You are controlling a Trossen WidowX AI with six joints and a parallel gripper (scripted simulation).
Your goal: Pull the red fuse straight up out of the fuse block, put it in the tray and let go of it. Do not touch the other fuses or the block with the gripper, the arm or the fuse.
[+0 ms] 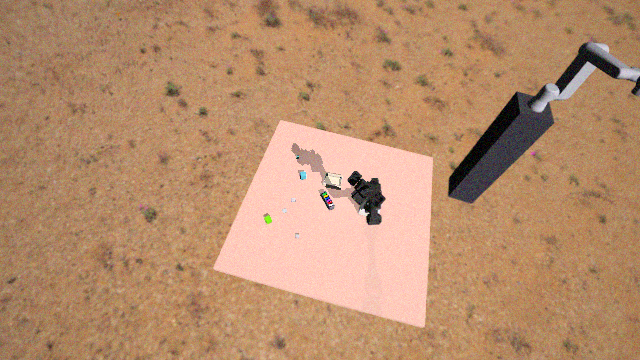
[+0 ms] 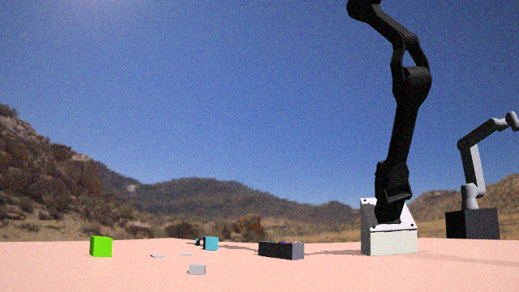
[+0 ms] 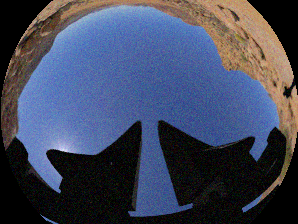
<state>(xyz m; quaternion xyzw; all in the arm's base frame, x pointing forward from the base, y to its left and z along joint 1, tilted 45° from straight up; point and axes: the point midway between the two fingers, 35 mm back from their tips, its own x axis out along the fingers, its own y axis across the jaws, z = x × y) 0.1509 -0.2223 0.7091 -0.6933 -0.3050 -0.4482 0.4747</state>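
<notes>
The red fuse lies 13 cm ahead of my gripper tip, 33 cm to the right of it and 76 cm below it. The rest, counted from my gripper tip: tray (16 cm ahead, 53 cm to the right, 78 cm below); green cube (48 cm ahead, 8 cm to the right, 77 cm below); small grey cube (26 cm ahead, 4 cm to the right, 78 cm below).
</notes>
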